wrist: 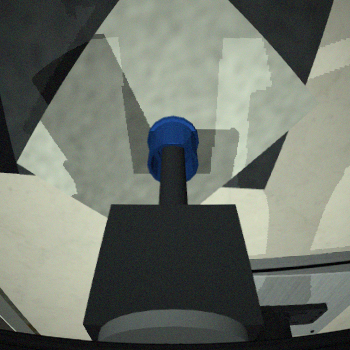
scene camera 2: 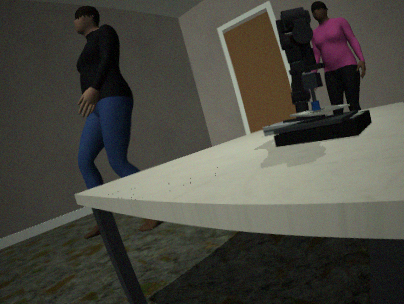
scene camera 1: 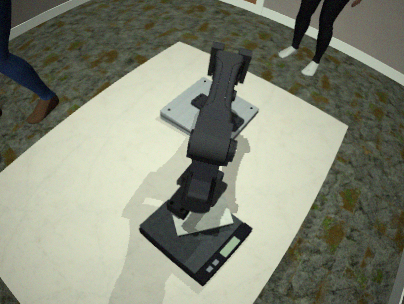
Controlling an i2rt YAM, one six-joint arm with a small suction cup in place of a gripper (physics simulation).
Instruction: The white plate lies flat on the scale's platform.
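Pixels of known places: hand, its tool point: [wrist: 172, 130]; arm's base, origin of its link: [wrist: 267, 313] [scene camera 2: 304, 119].
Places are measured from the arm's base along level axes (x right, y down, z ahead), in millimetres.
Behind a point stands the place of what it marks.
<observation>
The white square plate [scene camera 1: 210, 224] @(x -252, y -39, z 380 mm) [scene camera 2: 312, 113] @(x -210, y -38, z 446 mm) [wrist: 173, 69] @(x -197, y -41, z 400 mm) is over the black scale [scene camera 1: 170, 238] @(x -191, y -15, z 472 mm) [scene camera 2: 315, 133] @(x -229, y 10, z 510 mm) [wrist: 21, 42] @(x -286, y -15, z 408 mm) near the table's front edge. My gripper, a blue suction cup [scene camera 2: 315, 106] [wrist: 172, 146] @(x -194, y -33, z 360 mm), presses on the plate's middle and holds it. In the side view the plate sits slightly tilted, just above the platform. In the wrist view one plate corner reaches past the scale's edge over the table. In the top view my arm hides the cup.
The scale's display and buttons [scene camera 1: 229, 245] @(x -324, y -10, z 387 mm) face the table's front. My arm's grey base plate [scene camera 1: 179, 108] @(x 110, y -8, z 81 mm) [wrist: 295, 285] @(x 7, y -2, z 102 mm) lies behind. A person in blue jeans [scene camera 2: 101, 90] and one in pink [scene camera 2: 333, 45] stand by the table [scene camera 1: 110, 151] @(x 179, y 30, z 362 mm).
</observation>
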